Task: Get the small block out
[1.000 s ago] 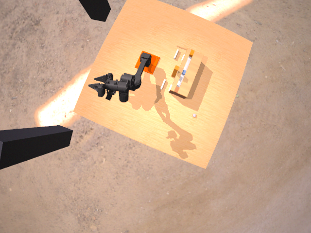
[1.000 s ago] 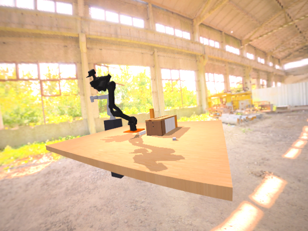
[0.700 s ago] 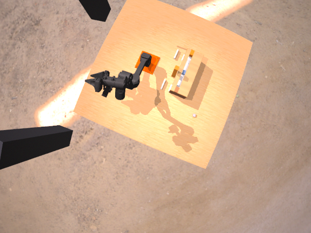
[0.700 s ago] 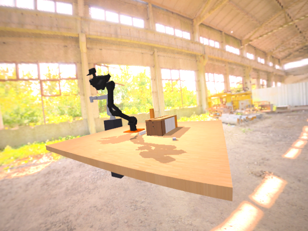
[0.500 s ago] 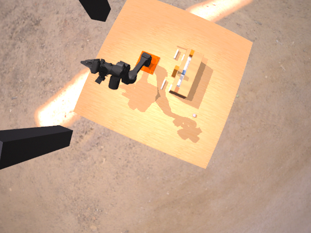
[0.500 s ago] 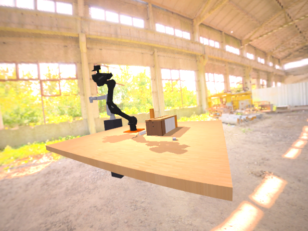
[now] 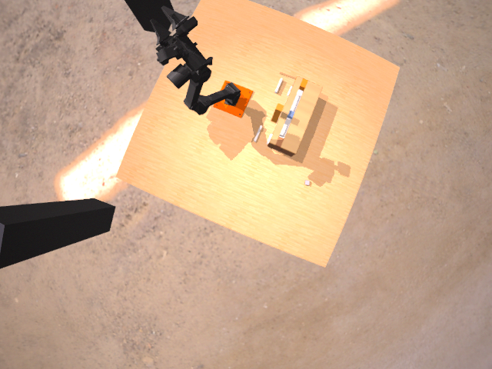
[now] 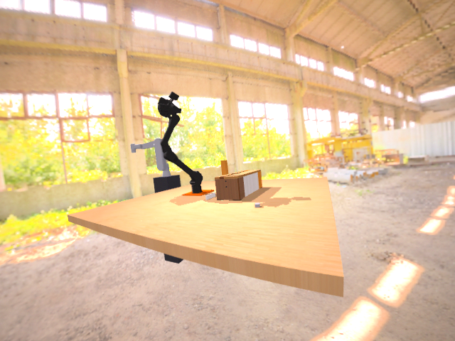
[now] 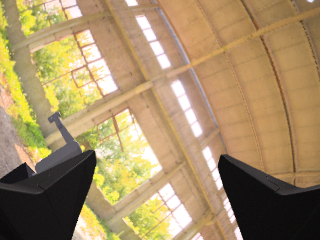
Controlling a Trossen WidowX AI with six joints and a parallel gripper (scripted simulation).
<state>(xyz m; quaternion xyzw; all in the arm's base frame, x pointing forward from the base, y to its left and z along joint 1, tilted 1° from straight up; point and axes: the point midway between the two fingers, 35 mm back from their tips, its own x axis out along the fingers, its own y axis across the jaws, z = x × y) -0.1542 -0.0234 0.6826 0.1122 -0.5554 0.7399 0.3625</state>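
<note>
Right now the wooden box is 500 mm ahead of my gripper tip, 20 mm to the left of it and 650 mm below it. Also, from my gripper tip: orange bar (440 mm ahead, 10 mm to the right, 600 mm below); then blue-grey block (510 mm ahead, 20 mm to the left, 620 mm below).
</note>
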